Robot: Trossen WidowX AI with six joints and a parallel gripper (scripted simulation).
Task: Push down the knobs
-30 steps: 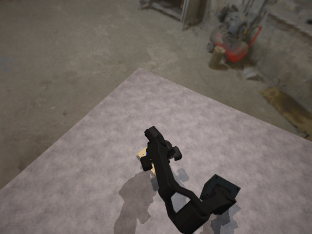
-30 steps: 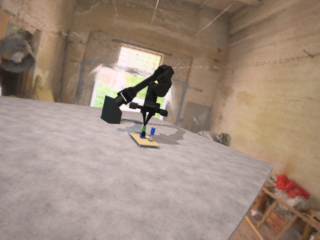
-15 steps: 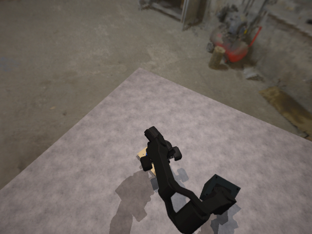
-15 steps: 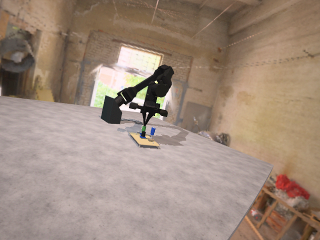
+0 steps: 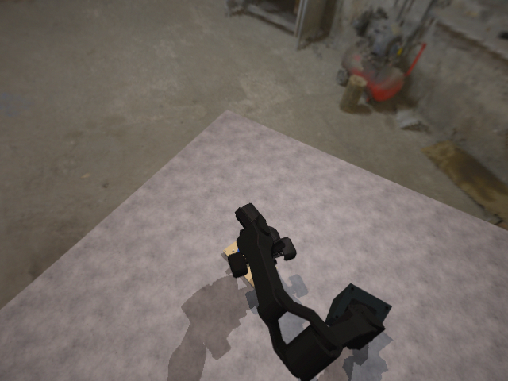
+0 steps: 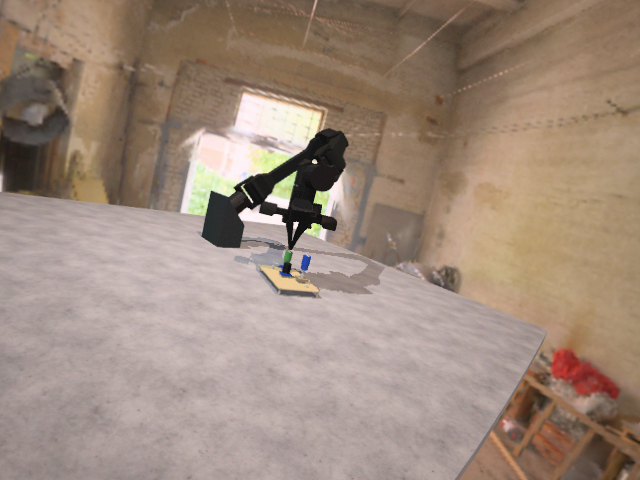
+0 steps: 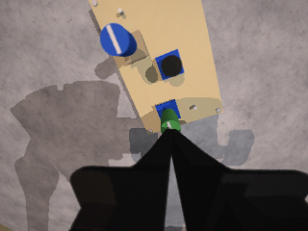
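The potentiometer is 30 mm below my gripper tip. Also, from my gripper tip: blue knob: 80 mm ahead, 20 mm to the right.
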